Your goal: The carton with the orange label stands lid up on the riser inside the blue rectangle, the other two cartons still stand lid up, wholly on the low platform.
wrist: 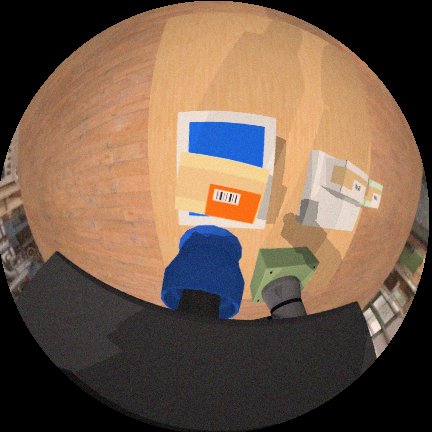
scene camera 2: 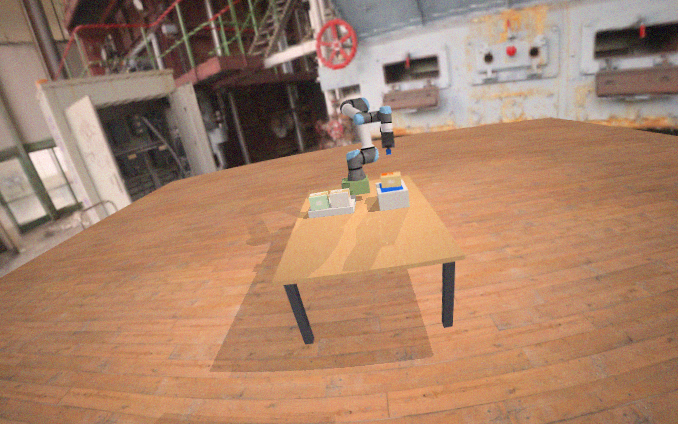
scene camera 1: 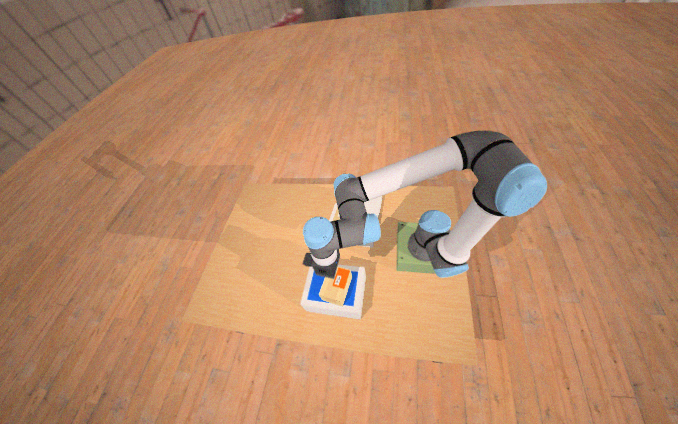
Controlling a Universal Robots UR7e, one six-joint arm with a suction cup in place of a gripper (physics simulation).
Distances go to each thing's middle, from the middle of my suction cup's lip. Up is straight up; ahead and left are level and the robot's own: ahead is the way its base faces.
Now: the carton with orange label [scene camera 1: 335, 290] 19 cm below my suction cup, 1 cm to the right of it and 1 cm ahead of it. The rest, counted from my suction cup: riser with blue rectangle [scene camera 1: 311, 301] (29 cm below, 3 cm ahead, 1 cm to the right); low white platform [wrist: 320, 206] (44 cm to the right, 33 cm below, 4 cm ahead).
